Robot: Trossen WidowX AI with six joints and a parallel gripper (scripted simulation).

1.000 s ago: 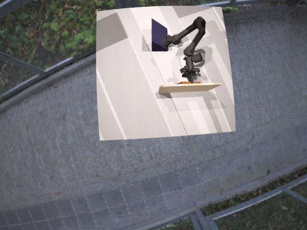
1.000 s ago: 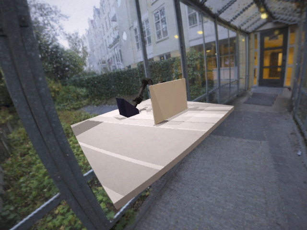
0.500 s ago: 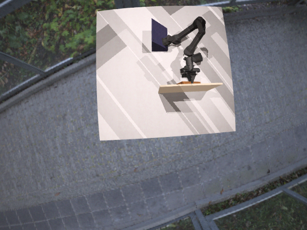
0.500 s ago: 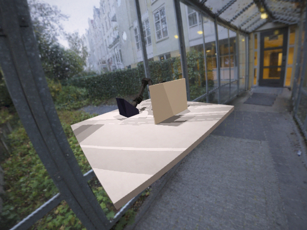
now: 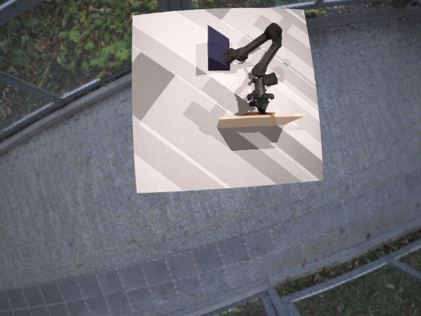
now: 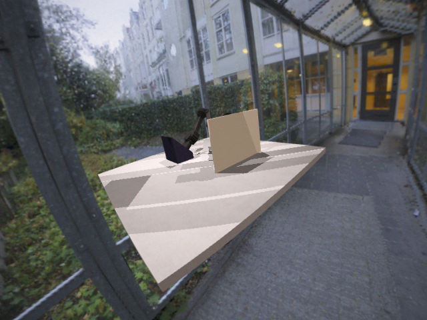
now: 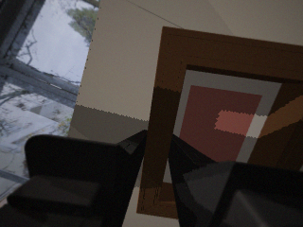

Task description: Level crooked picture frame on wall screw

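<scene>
Now: the picture frame 5 cm below my gripper tip and 2 cm to the right of it. Round my gripper tip: beige wall panel (7 cm below, 2 cm to the right, 1 cm ahead).
</scene>
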